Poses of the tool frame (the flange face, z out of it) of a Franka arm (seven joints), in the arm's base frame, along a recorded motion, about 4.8 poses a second.
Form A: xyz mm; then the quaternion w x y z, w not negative.
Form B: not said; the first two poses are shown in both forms.
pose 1, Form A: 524, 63, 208, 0.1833, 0.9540, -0.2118, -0.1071
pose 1, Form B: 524, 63, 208, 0.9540, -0.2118, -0.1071, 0.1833
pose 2, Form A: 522, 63, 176, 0.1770, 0.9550, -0.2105, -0.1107
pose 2, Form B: 522, 63, 176, 0.9550, -0.2105, -0.1107, 0.1770
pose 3, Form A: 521, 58, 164, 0.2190, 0.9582, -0.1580, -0.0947
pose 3, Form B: 521, 58, 164, 0.9582, -0.1580, -0.0947, 0.2190
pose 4, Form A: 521, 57, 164, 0.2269, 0.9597, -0.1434, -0.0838
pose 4, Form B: 521, 57, 164, 0.9597, -0.1434, -0.0838, 0.2269
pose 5, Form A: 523, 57, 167, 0.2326, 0.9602, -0.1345, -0.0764
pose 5, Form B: 523, 57, 167, 0.9602, -0.1345, -0.0764, 0.2326
